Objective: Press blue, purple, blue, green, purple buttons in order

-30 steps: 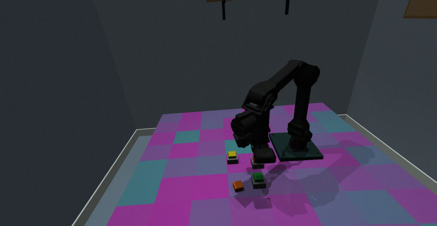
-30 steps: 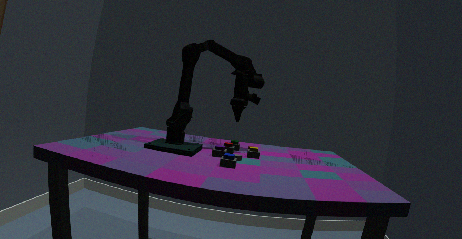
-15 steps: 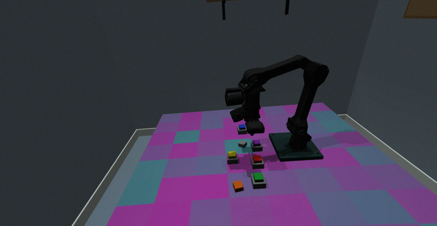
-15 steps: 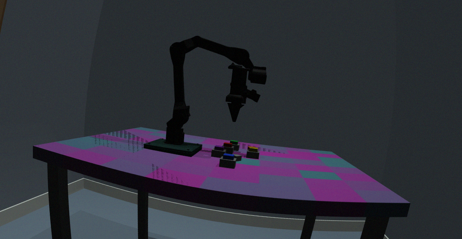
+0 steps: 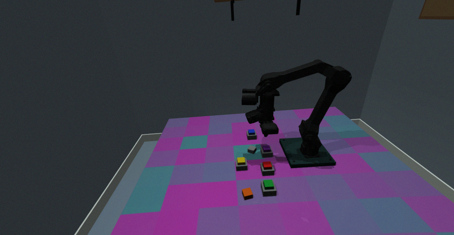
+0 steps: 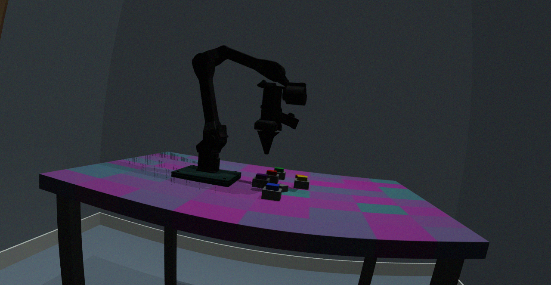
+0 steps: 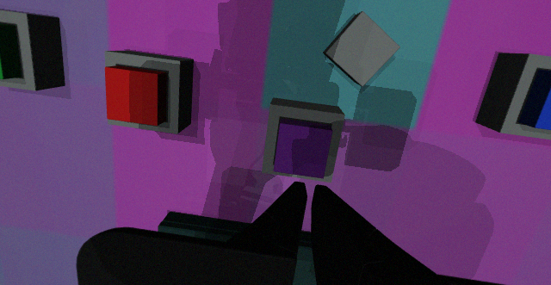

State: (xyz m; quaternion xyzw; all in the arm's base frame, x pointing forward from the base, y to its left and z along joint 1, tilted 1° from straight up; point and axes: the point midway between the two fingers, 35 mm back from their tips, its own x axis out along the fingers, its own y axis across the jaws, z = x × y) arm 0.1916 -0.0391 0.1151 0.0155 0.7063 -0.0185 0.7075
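Now: gripper tip 7 cm above the purple button and 1 cm past it. Also, from my gripper tip: yellow button (12 cm ahead, 7 cm below, 6 cm to the left); then grey block (9 cm below, 6 cm ahead, 3 cm to the right); then red button (11 cm to the left, 7 cm below, 2 cm ahead).
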